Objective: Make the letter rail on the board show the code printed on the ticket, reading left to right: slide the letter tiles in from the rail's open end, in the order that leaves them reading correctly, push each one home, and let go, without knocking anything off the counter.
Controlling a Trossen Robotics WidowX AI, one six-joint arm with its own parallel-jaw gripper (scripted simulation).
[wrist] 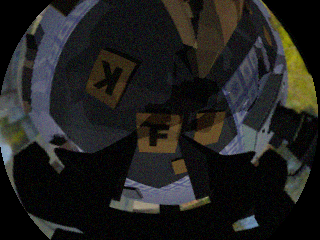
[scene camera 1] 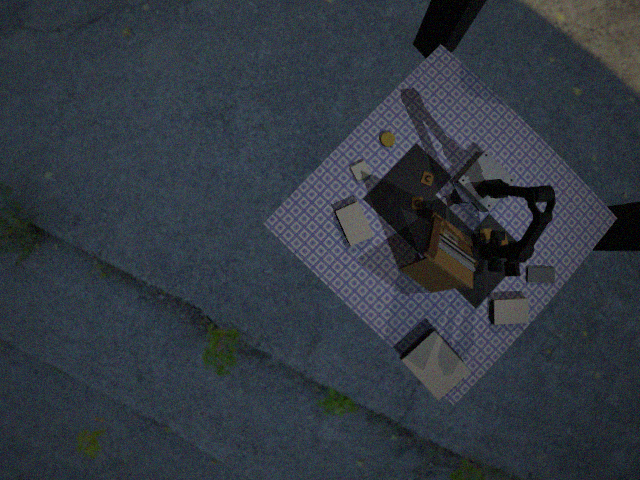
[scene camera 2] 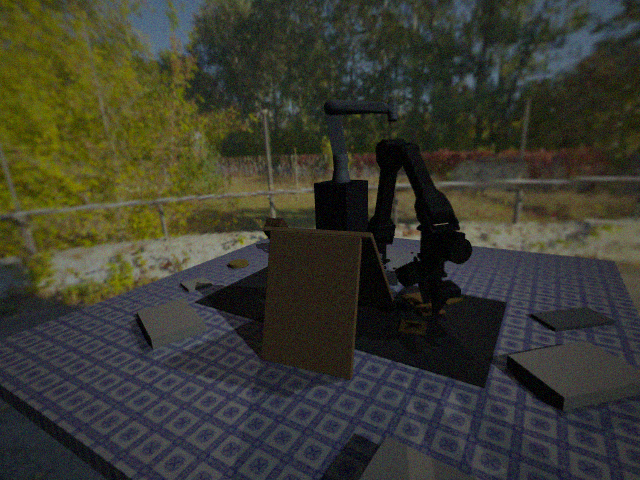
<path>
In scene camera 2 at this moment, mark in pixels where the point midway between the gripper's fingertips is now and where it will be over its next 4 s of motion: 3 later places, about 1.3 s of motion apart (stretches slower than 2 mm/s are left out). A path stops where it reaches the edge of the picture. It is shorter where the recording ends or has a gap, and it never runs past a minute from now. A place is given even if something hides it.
My gripper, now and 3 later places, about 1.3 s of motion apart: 430, 309; 430, 301; 431, 291; 426, 268
</path>
